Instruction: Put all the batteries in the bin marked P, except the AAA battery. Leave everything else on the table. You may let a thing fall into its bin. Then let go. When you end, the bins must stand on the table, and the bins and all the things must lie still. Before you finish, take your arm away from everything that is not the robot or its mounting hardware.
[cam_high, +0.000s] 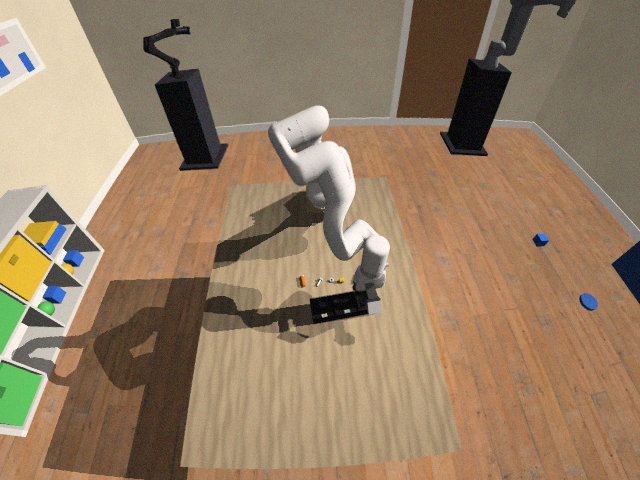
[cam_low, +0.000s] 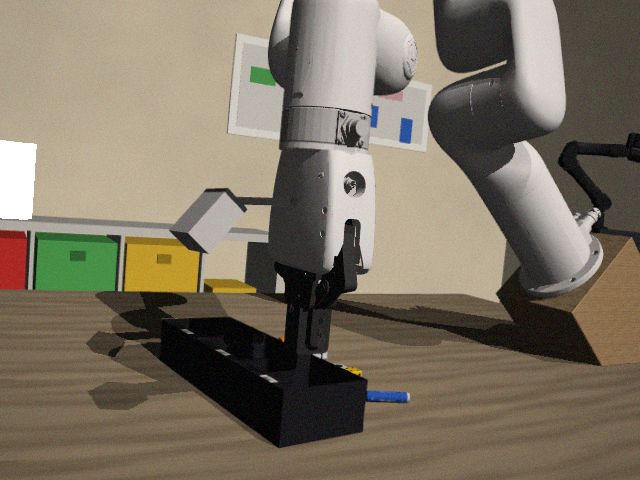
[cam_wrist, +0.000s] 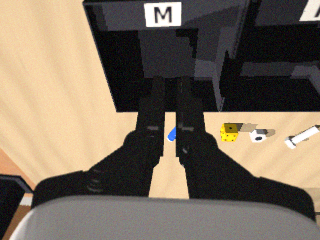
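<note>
Right now the orange battery is 90 mm behind my hand, 240 mm to the right of it and 80 mm below it. Round my hand: blue battery 110 mm behind, 30 mm to the right, 80 mm below; yellow die 100 mm behind, 90 mm to the right, 70 mm below; black three-compartment bin 20 mm ahead, 80 mm to the right, 60 mm below.
</note>
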